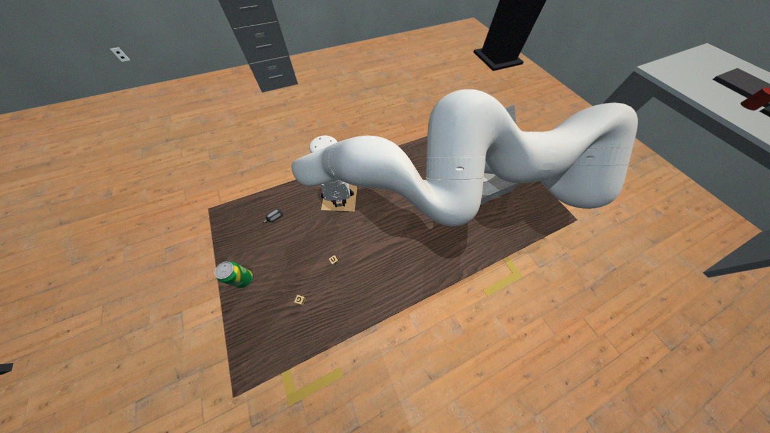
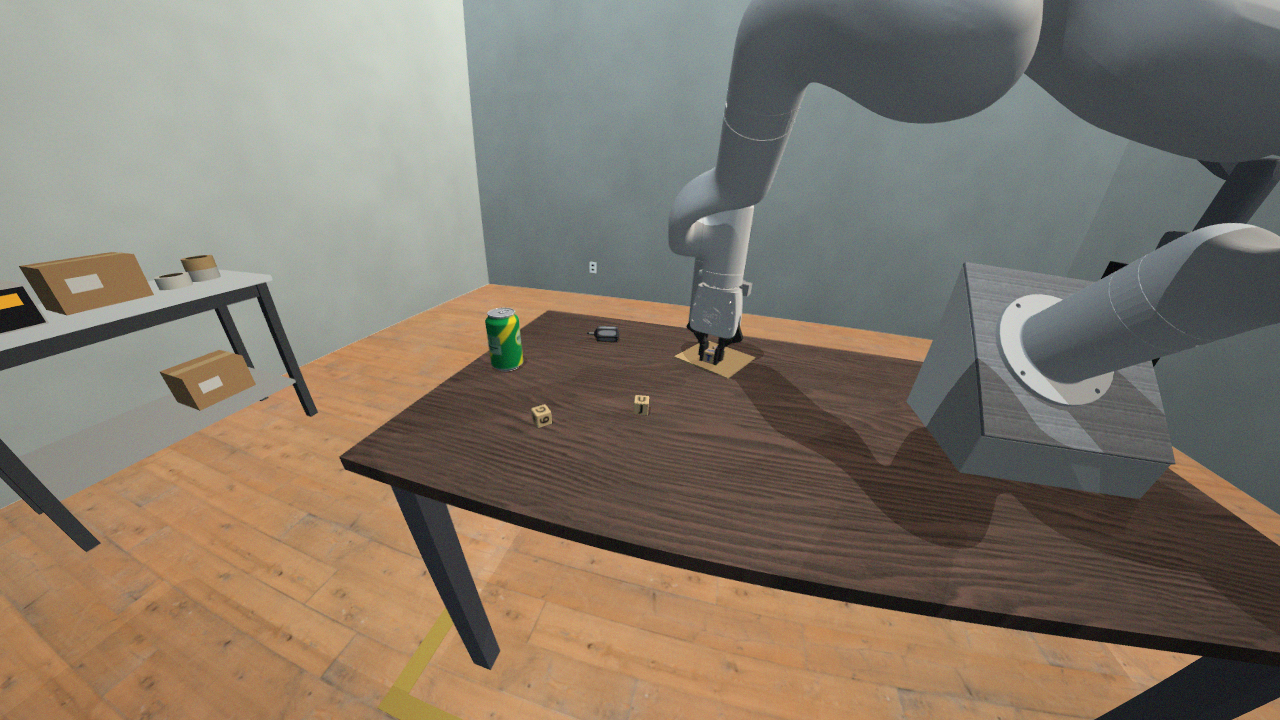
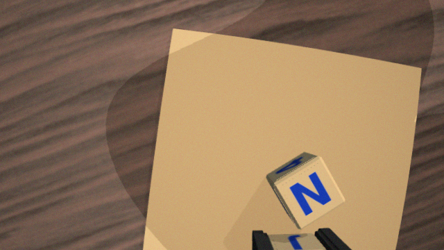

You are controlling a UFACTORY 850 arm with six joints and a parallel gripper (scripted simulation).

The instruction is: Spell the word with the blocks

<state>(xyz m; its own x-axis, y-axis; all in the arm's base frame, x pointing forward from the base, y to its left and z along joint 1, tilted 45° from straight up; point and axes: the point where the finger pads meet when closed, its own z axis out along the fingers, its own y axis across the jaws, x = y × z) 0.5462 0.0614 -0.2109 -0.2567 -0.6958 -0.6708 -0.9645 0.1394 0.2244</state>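
Right now my hand is 10 mm above the s block. Round my hand: tan mat (40 mm to the right, 30 mm below, 10 mm behind); n block (40 mm to the right, 10 mm below, 10 mm behind); u block (230 mm to the left, 90 mm ahead, 20 mm below).
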